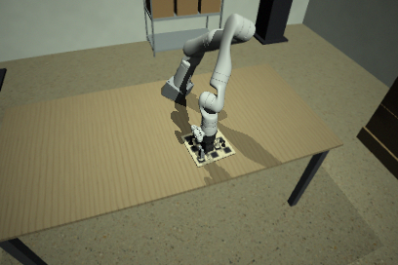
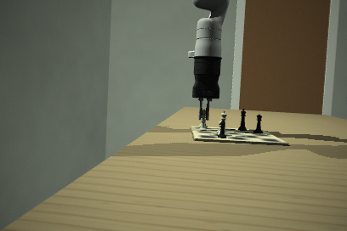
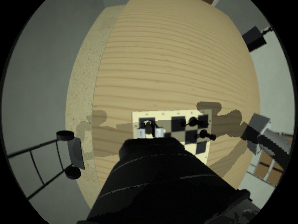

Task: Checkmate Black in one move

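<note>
My hand is 4 cm to the right of the white pawn and 3 cm above it. From my hand the other things lie so: chessboard (8 cm behind, 7 cm to the left, 5 cm below); black piece (15 cm to the left, 5 cm behind, 2 cm below).
</note>
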